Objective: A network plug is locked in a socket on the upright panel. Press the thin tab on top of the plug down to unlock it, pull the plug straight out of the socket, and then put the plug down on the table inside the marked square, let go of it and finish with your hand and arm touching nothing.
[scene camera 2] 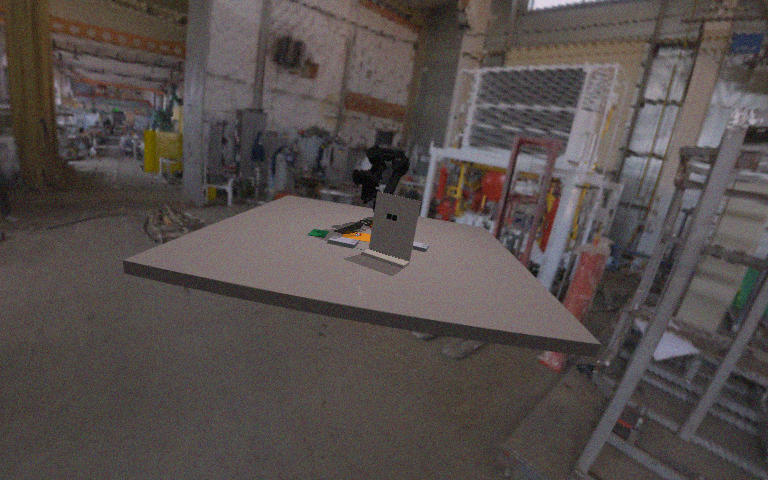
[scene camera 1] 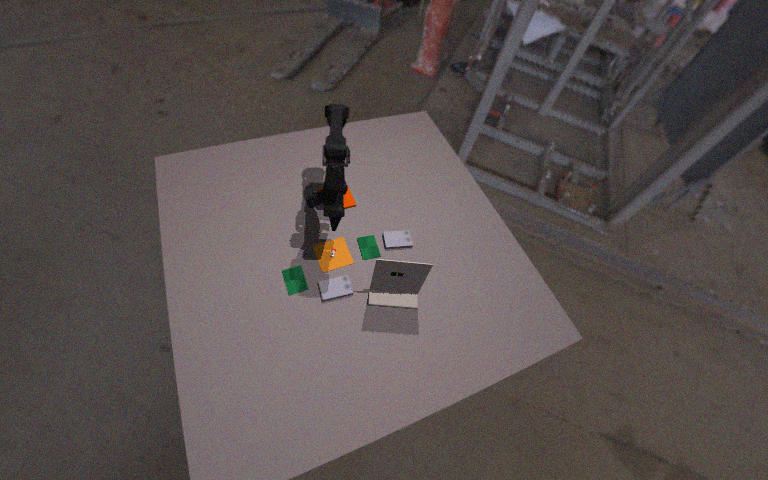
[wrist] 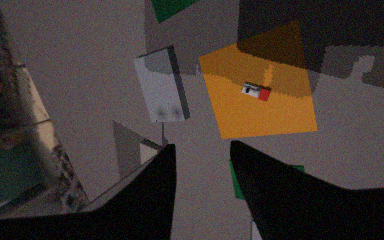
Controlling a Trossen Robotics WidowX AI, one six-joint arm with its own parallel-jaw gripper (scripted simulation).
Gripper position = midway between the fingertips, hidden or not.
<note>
In view: the gripper [scene camera 1: 333,229] and a grey panel [scene camera 2: 395,218].
The gripper also shows in the wrist view [wrist: 203,149]. The grey panel is seen too in scene camera 1 [scene camera 1: 396,284] and in the wrist view [wrist: 148,151].
</note>
